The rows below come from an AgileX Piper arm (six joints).
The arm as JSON. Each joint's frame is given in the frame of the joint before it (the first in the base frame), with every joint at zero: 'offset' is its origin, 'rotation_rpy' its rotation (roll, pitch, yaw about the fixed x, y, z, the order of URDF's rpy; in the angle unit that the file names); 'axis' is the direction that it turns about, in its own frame. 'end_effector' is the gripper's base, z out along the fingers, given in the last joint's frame.
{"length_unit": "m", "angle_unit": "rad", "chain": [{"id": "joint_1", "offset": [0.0, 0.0, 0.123], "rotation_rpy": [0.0, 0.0, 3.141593], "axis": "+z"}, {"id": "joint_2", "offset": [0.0, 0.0, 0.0], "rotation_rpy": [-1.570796, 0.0, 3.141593], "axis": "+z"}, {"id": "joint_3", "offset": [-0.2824, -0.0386, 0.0], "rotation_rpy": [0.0, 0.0, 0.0], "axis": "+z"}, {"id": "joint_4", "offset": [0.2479, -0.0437, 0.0], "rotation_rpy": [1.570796, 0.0, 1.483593], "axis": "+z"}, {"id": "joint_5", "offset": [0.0, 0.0, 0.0], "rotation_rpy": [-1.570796, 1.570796, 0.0], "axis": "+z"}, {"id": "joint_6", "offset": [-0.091, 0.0, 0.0], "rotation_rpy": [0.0, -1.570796, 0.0], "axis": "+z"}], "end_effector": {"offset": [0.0, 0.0, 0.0], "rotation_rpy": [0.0, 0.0, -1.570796]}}
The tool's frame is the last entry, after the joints.
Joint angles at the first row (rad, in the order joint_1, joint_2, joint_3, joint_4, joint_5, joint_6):
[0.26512 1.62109 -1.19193 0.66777 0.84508 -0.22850]
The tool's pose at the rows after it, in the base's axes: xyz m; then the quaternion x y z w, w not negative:
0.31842, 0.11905, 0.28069, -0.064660, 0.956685, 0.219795, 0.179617
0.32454, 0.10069, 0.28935, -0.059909, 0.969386, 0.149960, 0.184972
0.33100, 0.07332, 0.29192, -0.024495, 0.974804, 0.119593, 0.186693
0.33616, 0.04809, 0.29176, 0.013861, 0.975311, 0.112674, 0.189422
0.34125, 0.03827, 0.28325, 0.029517, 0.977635, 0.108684, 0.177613
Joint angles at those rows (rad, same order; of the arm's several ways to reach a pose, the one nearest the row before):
[0.26512 1.62111 -1.26254 0.46128 0.88927 -0.08897]
[0.24123 1.62111 -1.31486 0.27875 0.94159 -0.00001]
[0.17015 1.62110 -1.33064 0.21818 0.96686 0.03218]
[0.09424 1.62398 -1.33391 0.21809 0.97033 0.03539]
[0.06425 1.64867 -1.33395 0.21809 0.97338 0.03538]

